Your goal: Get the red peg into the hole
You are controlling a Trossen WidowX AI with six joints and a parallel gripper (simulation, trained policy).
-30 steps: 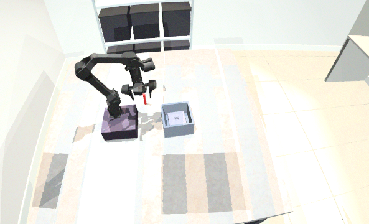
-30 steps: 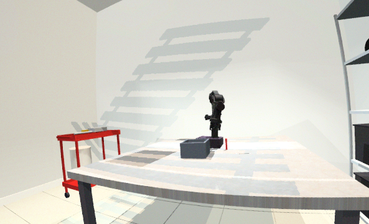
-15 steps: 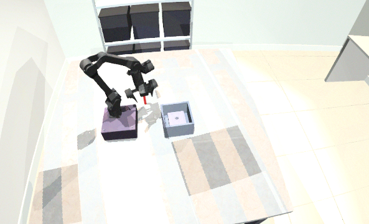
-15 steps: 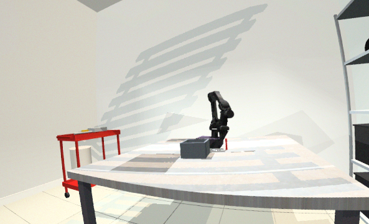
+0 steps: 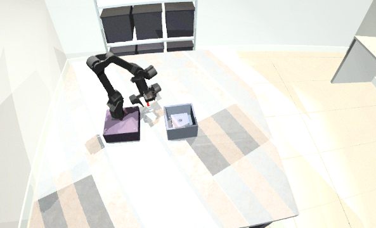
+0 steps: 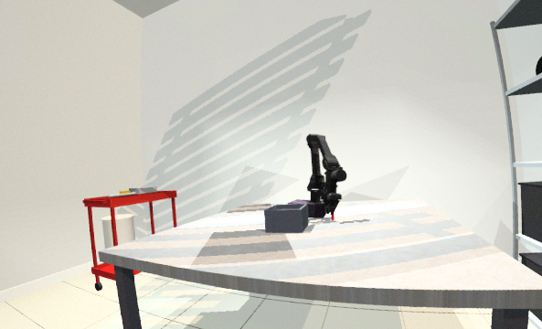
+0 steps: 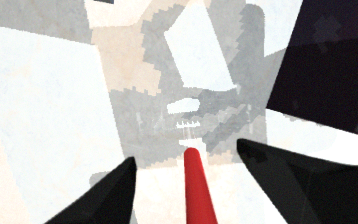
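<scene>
Right now the pale plate is 190 mm ahead of my gripper tip, 140 mm to the right of it and 20 mm above it. Round my gripper tip: grey box 190 mm ahead, 140 mm to the right; then red peg 10 mm to the left, 10 mm behind, 10 mm above.
</scene>
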